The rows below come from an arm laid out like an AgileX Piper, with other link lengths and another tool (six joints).
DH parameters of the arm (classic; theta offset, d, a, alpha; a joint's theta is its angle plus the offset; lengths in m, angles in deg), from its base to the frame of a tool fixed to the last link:
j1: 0 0.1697 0 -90
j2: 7.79 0 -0.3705 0
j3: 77.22 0 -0.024 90
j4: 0 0.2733 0 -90
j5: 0 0 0 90
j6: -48 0.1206 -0.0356 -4.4
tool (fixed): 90 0.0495 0 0
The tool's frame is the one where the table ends.
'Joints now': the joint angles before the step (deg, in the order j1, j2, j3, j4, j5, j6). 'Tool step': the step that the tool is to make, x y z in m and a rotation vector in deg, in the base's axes. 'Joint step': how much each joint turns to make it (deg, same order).
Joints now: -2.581, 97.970, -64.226, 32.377, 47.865, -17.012
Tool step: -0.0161, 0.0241, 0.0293, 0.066, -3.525, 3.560
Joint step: 3.192, -4.134, 0.009, -0.049, 0.716, -0.006
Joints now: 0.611, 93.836, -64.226, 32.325, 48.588, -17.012
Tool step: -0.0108, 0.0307, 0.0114, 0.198, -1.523, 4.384
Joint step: 4.340, -1.277, -0.392, 0.097, 0.165, -0.003
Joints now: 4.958, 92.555, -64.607, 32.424, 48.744, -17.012
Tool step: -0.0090, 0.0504, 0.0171, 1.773, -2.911, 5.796
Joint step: 6.986, -0.262, -1.938, 1.677, -1.118, -0.007
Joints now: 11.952, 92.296, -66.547, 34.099, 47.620, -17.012
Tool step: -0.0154, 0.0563, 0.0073, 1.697, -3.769, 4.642
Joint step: 8.637, 0.064, 0.001, 1.429, -5.428, 0.740
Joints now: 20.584, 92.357, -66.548, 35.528, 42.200, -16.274
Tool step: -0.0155, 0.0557, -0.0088, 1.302, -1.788, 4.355
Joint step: 8.241, 2.347, -0.053, 1.709, -5.633, 0.194
